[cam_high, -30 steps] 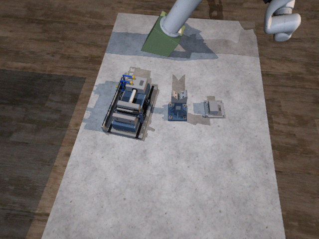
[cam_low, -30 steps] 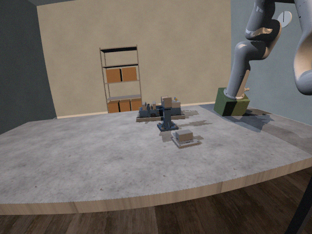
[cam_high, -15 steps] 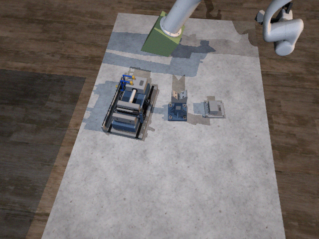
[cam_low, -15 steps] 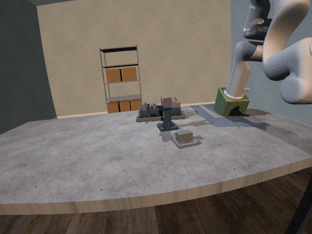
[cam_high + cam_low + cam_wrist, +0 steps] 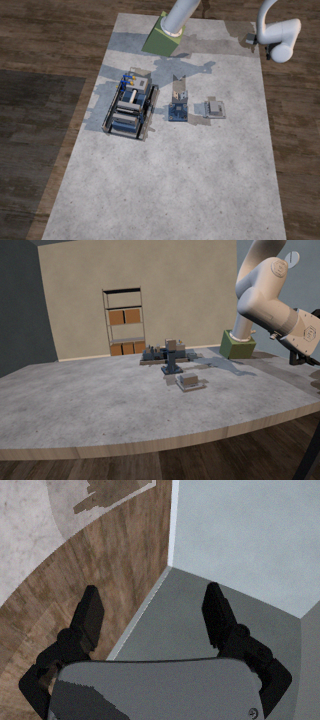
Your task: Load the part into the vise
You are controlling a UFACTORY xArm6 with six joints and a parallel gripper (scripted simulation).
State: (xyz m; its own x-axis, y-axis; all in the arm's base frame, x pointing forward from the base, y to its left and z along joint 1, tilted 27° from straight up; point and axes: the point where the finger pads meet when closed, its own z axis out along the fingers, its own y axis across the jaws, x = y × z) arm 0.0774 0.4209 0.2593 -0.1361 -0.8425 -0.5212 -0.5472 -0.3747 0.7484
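My hand is 330 mm short of the part, 250 mm to the left of it and 160 mm above it. Round my hand: air cylinder rod 350 mm ahead, 630 mm to the right, 100 mm below; air cylinder 270 mm ahead, 620 mm to the right, 100 mm below; blue vise body 370 mm ahead, 630 mm to the right, 130 mm below.
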